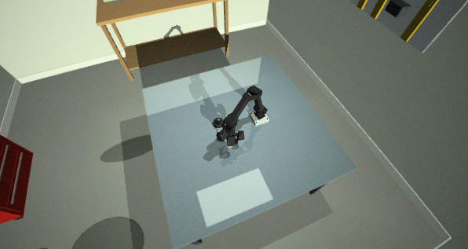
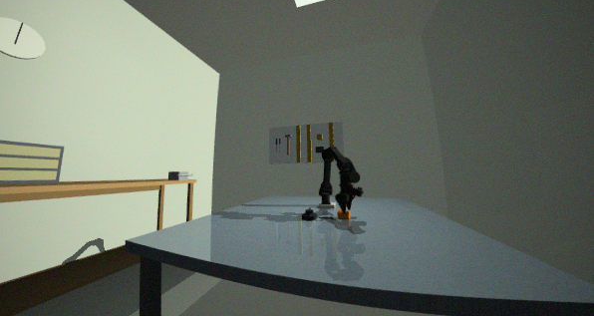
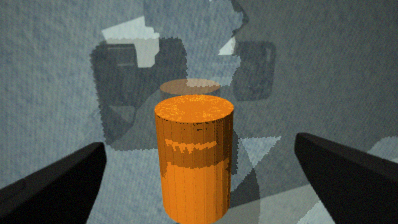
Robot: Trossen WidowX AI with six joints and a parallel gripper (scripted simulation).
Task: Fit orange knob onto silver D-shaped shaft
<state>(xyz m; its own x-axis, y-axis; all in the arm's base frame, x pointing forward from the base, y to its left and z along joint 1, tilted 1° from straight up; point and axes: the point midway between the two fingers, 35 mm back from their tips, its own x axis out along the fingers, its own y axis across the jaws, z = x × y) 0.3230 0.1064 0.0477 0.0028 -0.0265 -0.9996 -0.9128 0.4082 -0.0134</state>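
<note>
The orange knob is 20 mm below my gripper tip. From my gripper tip the other things lie so: dark round pedestal: 200 mm to the right, 10 mm below.
</note>
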